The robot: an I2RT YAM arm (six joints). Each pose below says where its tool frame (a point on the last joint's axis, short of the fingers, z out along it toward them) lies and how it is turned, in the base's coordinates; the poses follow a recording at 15 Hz.
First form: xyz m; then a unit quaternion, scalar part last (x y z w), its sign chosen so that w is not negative.
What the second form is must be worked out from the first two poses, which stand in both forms.
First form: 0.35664 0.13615 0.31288 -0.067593 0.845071 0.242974 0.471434
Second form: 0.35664 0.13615 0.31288 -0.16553 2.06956 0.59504
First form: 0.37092 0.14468 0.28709 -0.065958 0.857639 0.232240 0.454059
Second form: 0.37092 0.14468 0.28709 -0.16279 2.11669 0.57318
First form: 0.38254 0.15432 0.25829 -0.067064 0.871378 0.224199 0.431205
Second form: 0.38254 0.15432 0.25829 -0.16724 2.17294 0.55908
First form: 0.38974 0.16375 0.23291 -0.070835 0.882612 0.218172 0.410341
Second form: 0.38974 0.16375 0.23291 -0.17834 2.22212 0.54928
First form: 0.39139 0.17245 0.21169 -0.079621 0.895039 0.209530 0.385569
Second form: 0.39139 0.17245 0.21169 -0.20278 2.27955 0.53365
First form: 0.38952 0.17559 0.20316 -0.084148 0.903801 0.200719 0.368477
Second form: 0.38952 0.17559 0.20316 -0.21605 2.32052 0.51535
